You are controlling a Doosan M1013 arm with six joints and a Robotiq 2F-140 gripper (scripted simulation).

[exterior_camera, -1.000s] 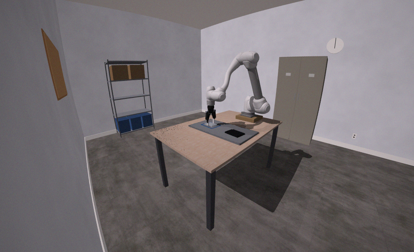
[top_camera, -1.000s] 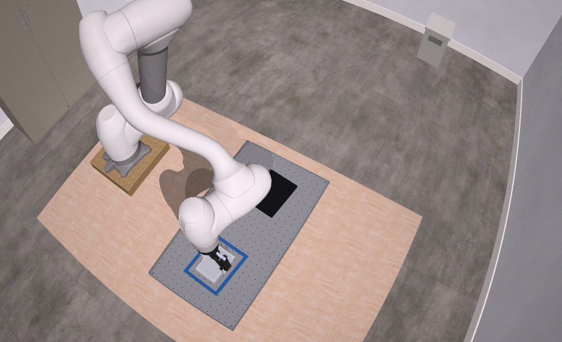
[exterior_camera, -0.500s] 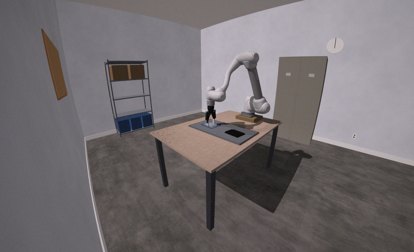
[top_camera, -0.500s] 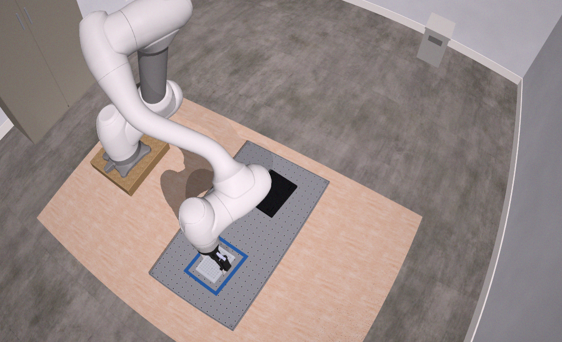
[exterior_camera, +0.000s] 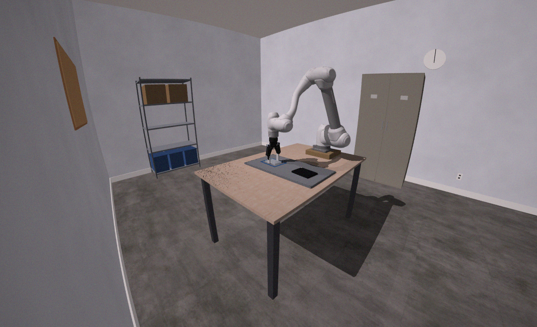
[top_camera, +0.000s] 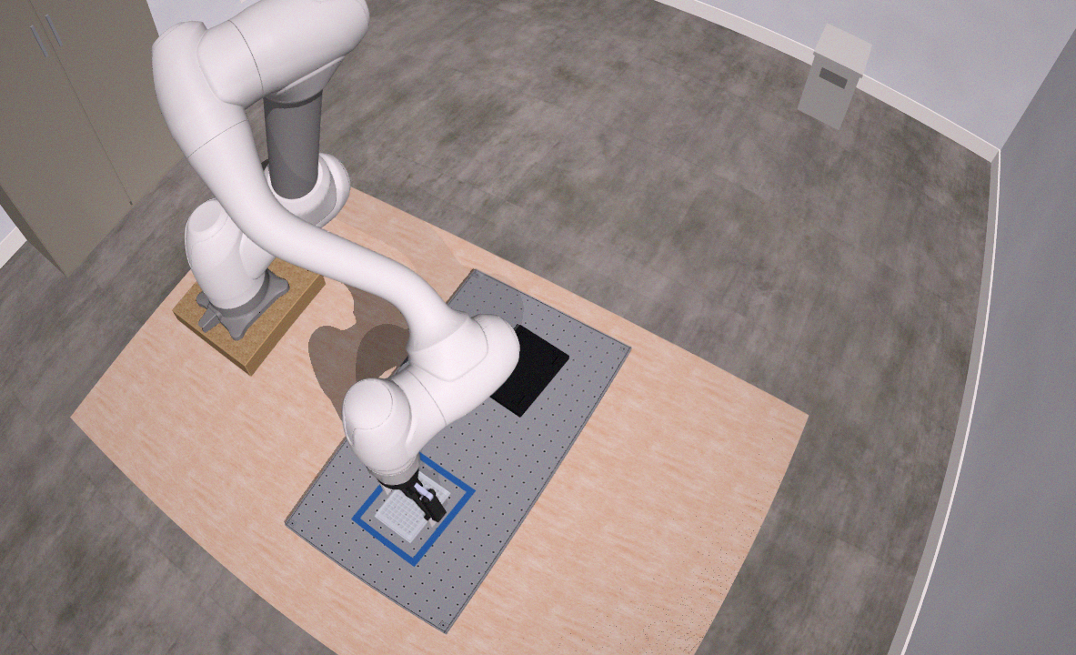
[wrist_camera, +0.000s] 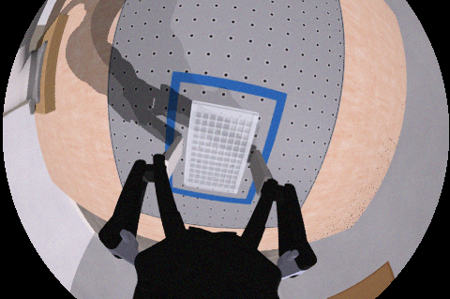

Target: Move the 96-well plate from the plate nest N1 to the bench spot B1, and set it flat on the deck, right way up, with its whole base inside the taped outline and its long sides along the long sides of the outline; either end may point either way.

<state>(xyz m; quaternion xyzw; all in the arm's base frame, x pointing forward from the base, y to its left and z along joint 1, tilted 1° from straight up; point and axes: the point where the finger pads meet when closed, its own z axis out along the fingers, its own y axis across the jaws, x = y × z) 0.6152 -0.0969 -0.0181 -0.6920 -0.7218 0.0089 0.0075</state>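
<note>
My gripper is now 2 cm above the white 96-well plate. From my hand the other things lie so: black plate nest 35 cm to the left, 2 cm below, 2 cm behind.
</note>
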